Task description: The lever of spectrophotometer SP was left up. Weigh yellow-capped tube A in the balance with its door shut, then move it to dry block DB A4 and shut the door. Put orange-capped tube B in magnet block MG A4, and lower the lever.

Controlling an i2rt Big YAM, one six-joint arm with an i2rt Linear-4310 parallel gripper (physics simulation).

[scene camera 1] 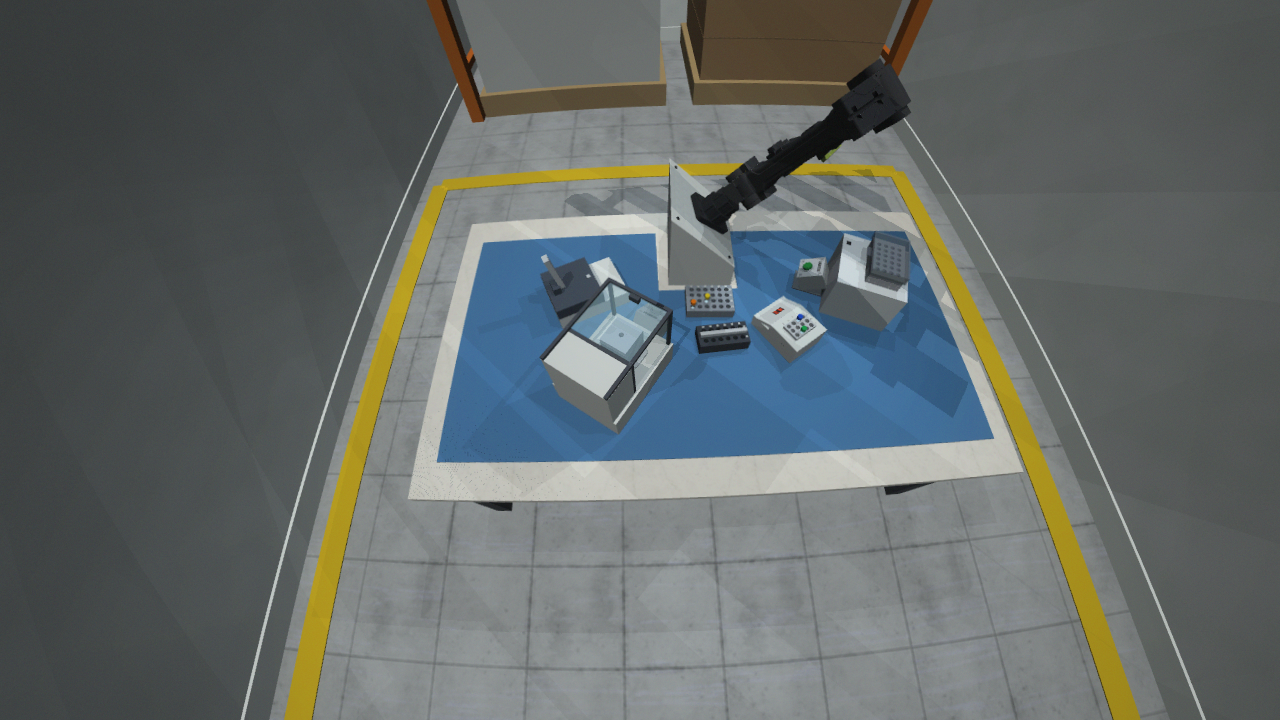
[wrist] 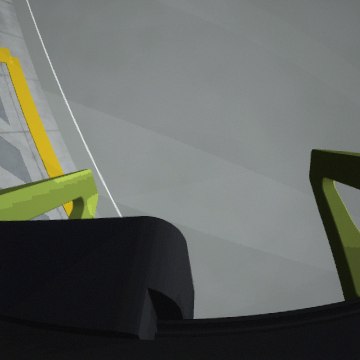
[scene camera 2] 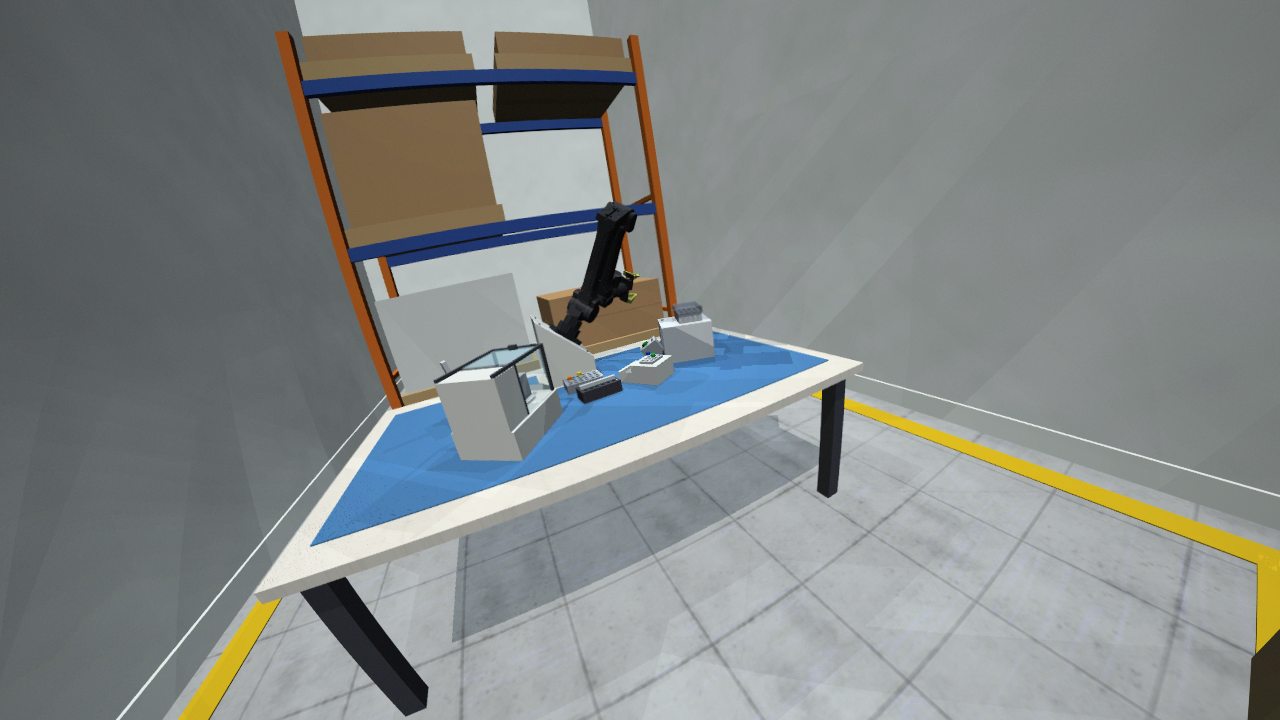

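My gripper (scene camera 2: 631, 286) (wrist: 200, 172) is open and empty, raised behind the right side of the table. The yellow-capped tube A (scene camera 1: 707, 295) and orange-capped tube B (scene camera 1: 693, 302) stand in a grey rack (scene camera 1: 725, 312). The black block (scene camera 1: 722, 342) (scene camera 2: 599, 389), apparently MG, is in front of it. The balance (scene camera 1: 586, 362) (scene camera 2: 478, 416) has a glass chamber; its door's state is unclear. The dark device (scene camera 1: 581, 279) at the back left, apparently SP, has its lever (scene camera 1: 552, 271) up. A grey gridded block (scene camera 1: 888, 257) (scene camera 2: 687, 310), perhaps DB, sits on the white box (scene camera 1: 863, 291) (scene camera 2: 687, 340).
A white keypad unit (scene camera 1: 789, 328) (scene camera 2: 647, 368) stands right of the black block. A small green-button box (scene camera 1: 810, 273) stands beside the white box. The arm's angled white mount (scene camera 1: 693, 241) (scene camera 2: 559, 353) rises behind the rack. A shelf unit (scene camera 2: 308, 170) stands behind the table (scene camera 1: 716, 479) (scene camera 2: 554, 497).
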